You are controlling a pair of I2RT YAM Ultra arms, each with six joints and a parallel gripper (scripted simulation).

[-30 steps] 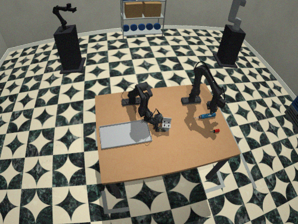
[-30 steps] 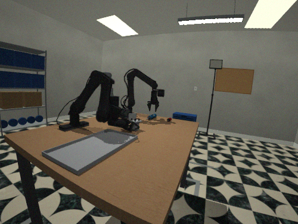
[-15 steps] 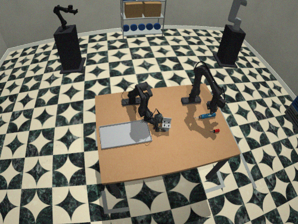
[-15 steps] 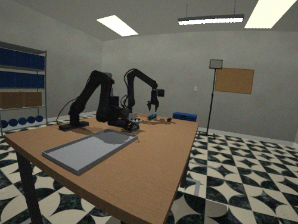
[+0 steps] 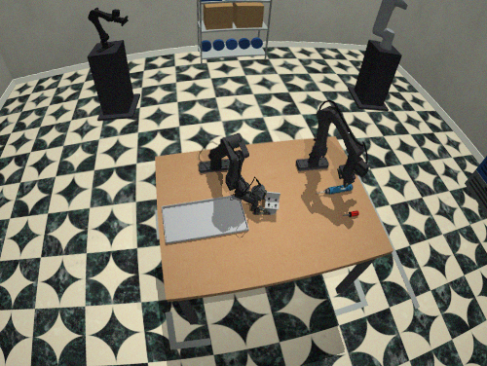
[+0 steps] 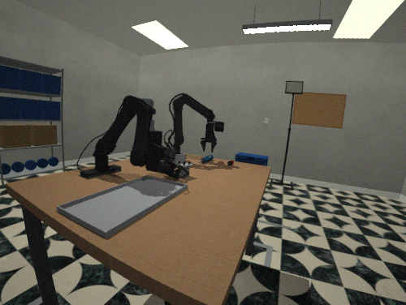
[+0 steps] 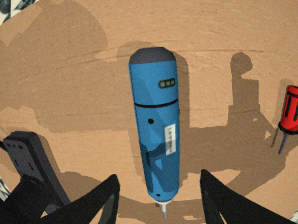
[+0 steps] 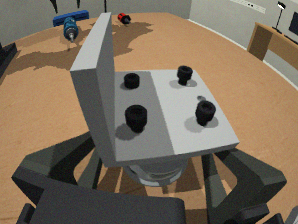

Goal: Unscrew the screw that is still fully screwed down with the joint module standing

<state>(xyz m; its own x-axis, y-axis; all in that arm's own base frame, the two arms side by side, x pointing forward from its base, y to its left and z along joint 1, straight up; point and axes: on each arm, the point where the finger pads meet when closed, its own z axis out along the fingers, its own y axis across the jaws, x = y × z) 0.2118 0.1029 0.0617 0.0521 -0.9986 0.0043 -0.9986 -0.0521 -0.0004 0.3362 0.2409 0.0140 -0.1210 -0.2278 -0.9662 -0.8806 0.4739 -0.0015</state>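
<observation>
Right now the screw is 40 mm above my right hand, 20 mm to the left of it and 10 mm behind it. Also, from my right hand: red-handled screwdriver: 450 mm to the left, 70 mm ahead, 10 mm below; then grey l-shaped bracket: 50 mm above; then grey tray: 350 mm to the right, 50 mm ahead, 20 mm below.
</observation>
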